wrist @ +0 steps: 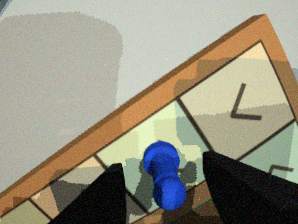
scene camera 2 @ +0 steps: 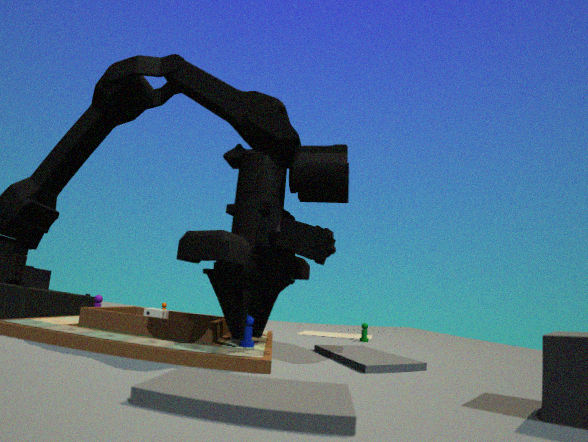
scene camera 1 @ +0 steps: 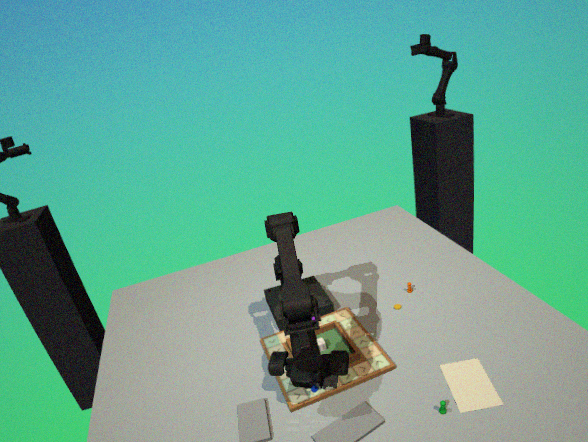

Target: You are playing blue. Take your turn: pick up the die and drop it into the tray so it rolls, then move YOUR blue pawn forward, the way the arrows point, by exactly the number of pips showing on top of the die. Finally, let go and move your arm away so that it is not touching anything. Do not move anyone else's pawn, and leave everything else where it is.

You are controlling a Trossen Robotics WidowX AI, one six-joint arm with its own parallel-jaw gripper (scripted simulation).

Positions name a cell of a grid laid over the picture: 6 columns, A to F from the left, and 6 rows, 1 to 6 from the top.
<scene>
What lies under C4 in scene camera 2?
My gripper.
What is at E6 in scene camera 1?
A cream sheet.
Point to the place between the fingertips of my gripper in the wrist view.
D5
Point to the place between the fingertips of my gripper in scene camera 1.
At D6
</scene>
